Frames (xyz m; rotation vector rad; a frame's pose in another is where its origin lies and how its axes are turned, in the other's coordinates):
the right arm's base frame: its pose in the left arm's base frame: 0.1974 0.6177 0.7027 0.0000 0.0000 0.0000
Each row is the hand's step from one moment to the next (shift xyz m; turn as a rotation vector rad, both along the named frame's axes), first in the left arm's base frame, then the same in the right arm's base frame.
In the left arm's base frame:
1: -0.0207 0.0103 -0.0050 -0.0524 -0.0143 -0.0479
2: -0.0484 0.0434 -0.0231 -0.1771 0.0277 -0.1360
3: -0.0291 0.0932 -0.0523 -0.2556 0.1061 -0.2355
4: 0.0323 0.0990 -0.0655 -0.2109 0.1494 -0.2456
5: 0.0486 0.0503 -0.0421 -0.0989 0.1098 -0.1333
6: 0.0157 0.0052 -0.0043 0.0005 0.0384 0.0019
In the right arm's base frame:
1: -0.0207 0.0103 -0.0050 -0.0524 -0.0143 -0.0479
2: -0.0484 0.0434 -0.0231 -0.1771 0.0277 -0.1360
3: -0.0291 0.0932 -0.0523 -0.2556 0.1061 -0.2355
4: 0.0323 0.0990 -0.0655 -0.2109 0.1494 -0.2456
5: 0.0486 0.0503 -0.0421 -0.0989 0.1098 -0.1333
6: 0.0157 0.0052 -0.0043 0.0005 0.0384 0.0019

